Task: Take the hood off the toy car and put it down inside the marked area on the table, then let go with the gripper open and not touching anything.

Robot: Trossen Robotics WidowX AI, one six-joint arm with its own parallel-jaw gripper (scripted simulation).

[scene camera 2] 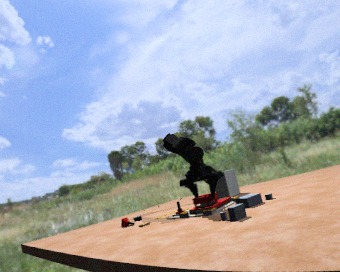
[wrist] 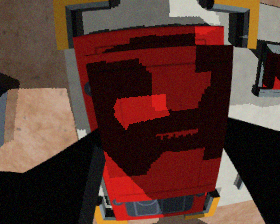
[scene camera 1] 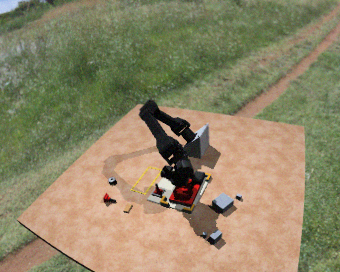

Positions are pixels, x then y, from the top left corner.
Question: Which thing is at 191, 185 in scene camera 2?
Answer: My gripper.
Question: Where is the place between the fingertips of my gripper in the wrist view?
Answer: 162, 128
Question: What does my gripper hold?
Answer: A red hood.
